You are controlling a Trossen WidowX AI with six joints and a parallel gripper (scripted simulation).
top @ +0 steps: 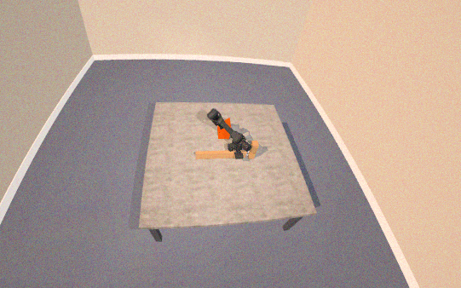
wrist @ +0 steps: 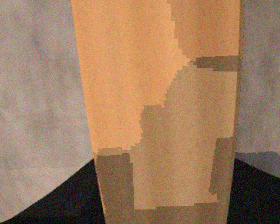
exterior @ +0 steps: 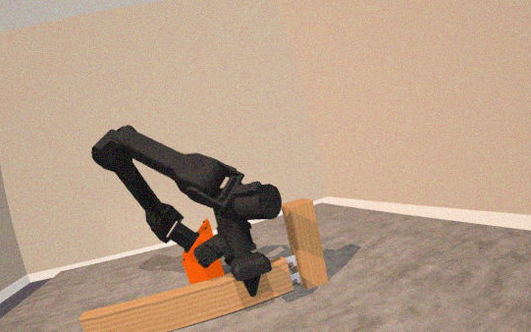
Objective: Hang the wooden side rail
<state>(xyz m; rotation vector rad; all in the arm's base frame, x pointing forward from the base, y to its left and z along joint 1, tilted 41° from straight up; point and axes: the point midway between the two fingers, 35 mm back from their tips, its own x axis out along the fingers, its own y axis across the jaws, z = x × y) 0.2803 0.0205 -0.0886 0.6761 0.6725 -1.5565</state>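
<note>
The headboard post lies 13 cm to the left of my gripper tip, 5 cm above it and 1 cm ahead of it.
</note>
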